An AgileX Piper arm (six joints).
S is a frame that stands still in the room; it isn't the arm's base.
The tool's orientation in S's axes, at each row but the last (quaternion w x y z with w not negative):
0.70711, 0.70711, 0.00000, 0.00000
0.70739, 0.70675, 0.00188, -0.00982
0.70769, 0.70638, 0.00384, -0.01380
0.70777, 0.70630, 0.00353, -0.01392
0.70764, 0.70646, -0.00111, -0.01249
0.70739, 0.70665, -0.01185, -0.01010
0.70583, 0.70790, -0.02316, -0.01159
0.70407, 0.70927, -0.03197, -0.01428
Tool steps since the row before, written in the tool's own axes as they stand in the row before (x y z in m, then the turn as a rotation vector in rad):
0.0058, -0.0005, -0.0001, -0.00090, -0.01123, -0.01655
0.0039, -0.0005, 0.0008, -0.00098, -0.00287, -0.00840
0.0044, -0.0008, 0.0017, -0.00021, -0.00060, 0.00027
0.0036, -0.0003, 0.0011, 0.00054, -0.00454, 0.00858
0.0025, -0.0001, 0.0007, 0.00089, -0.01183, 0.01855
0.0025, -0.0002, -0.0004, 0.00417, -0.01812, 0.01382
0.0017, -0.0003, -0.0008, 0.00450, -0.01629, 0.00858
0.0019, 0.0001, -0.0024, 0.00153, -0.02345, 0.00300
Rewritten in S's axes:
0.0058, 0.0001, -0.0005, -0.00090, 0.01655, -0.01123
0.0039, -0.0008, -0.0006, -0.00093, 0.00841, -0.00286
0.0044, -0.0018, -0.0009, -0.00023, -0.00027, -0.00059
0.0036, -0.0012, -0.0004, 0.00030, -0.00860, -0.00453
0.0025, -0.0007, -0.0001, 0.00034, -0.01858, -0.01181
0.0025, 0.0003, -0.0002, 0.00378, -0.01396, -0.01810
0.0017, 0.0007, -0.0003, 0.00434, -0.00875, -0.01624
0.0020, 0.0023, 0.0002, 0.00192, -0.00294, -0.02343

